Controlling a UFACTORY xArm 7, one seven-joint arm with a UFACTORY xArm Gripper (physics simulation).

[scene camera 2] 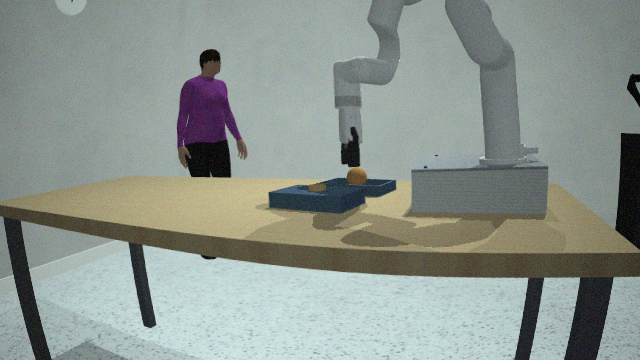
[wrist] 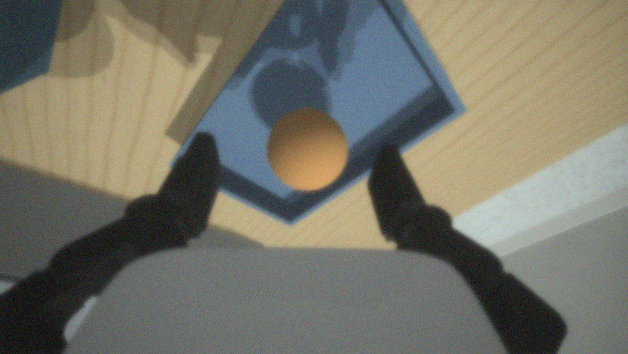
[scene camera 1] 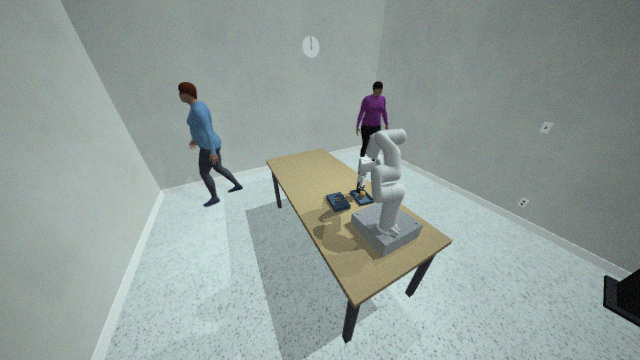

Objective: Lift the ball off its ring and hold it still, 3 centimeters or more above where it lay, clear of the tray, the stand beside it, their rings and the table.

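Places are measured from the arm's base along level axes (x ahead, y left, z up), in millimetres.
Where they show: gripper, between the fingertips: [scene camera 2: 350, 165] [wrist: 299, 159] [scene camera 1: 360, 190]; arm's base, origin of its link: [scene camera 2: 503, 161] [scene camera 1: 386, 227].
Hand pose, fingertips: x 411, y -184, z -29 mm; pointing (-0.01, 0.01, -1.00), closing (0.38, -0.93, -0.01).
Things, the pixels of their top centre, and the offset from my fingertips. "pt": a spot on its surface instead. Level surfaces: height alone.
- orange ball, centre of its top: [wrist: 308, 178] [scene camera 2: 356, 167] [scene camera 1: 362, 191] dx -15, dy -14, dz -6 mm
- blue tray, a spot on its surface: [wrist: 291, 218] pt dx -114, dy -46, dz -50 mm
- tan ring, a spot on its surface: [scene camera 2: 317, 187] pt dx +39, dy +219, dz -29 mm
- wooden table, height of its surface: dz -74 mm
An orange ball [scene camera 1: 362, 193] [scene camera 2: 357, 176] [wrist: 308, 149] sits in the blue tray [scene camera 1: 371, 203] [scene camera 2: 387, 188] [wrist: 291, 218]. The ring under the ball is hidden. The blue stand [scene camera 1: 339, 206] [scene camera 2: 312, 201] [wrist: 25, 45] is beside the tray, and a tan ring [scene camera 1: 338, 198] [scene camera 2: 317, 187] lies on top of it. My gripper [scene camera 2: 351, 165] [wrist: 299, 159] is open and empty, pointing down just above the ball. In the wrist view the ball shows between the two black fingers, with space on both sides. In scene camera 1 the fingertips are small beside the ball.
The wooden table [scene camera 1: 310, 175] [scene camera 2: 175, 210] bears the tray, the stand and the arm's grey base block [scene camera 1: 385, 242] [scene camera 2: 477, 192]. A person in purple [scene camera 1: 373, 112] [scene camera 2: 207, 110] stands behind the table. A person in blue [scene camera 1: 202, 125] is at the left in scene camera 1.
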